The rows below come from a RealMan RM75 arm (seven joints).
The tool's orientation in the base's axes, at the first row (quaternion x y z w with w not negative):
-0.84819 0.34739 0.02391 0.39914
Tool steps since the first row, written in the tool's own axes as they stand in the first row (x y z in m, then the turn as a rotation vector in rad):
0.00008 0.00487 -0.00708 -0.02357 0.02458 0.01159
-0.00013 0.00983 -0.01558 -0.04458 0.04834 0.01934
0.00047 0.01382 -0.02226 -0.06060 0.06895 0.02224
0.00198 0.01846 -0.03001 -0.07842 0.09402 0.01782
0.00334 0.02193 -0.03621 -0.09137 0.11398 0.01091
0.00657 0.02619 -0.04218 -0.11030 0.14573 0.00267
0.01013 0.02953 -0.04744 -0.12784 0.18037 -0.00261
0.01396 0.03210 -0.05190 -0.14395 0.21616 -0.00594
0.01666 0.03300 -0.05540 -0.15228 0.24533 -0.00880
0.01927 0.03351 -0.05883 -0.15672 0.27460 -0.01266
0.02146 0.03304 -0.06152 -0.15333 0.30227 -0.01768
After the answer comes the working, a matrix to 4 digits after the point.
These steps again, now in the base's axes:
-0.00458 -0.00710 0.00157 -0.03006 0.01066 -0.01663
-0.00977 -0.01506 0.00415 -0.05860 0.01757 -0.03091
-0.01332 -0.02179 0.00586 -0.08259 0.01965 -0.04141
-0.01684 -0.03007 0.00759 -0.11239 0.01571 -0.04929
-0.01939 -0.03667 0.00908 -0.13597 0.00952 -0.05366
-0.02094 -0.04453 0.00931 -0.17158 0.00063 -0.06301
-0.02152 -0.05168 0.00955 -0.20719 -0.00828 -0.07672
-0.02124 -0.05809 0.00966 -0.24196 -0.01715 -0.09297
-0.02057 -0.06245 0.01059 -0.26669 -0.02722 -0.10764
-0.01972 -0.06654 0.01176 -0.28878 -0.04024 -0.12294
-0.01841 -0.06945 0.01320 -0.30423 -0.05783 -0.13888

The tool's axes in the first row as the columns of a matrix, in the base's axes (rounded; the answer above uses it unrounded):
0.7575 -0.6084 0.2368
-0.5702 -0.4400 0.6937
-0.3179 -0.6605 -0.6802

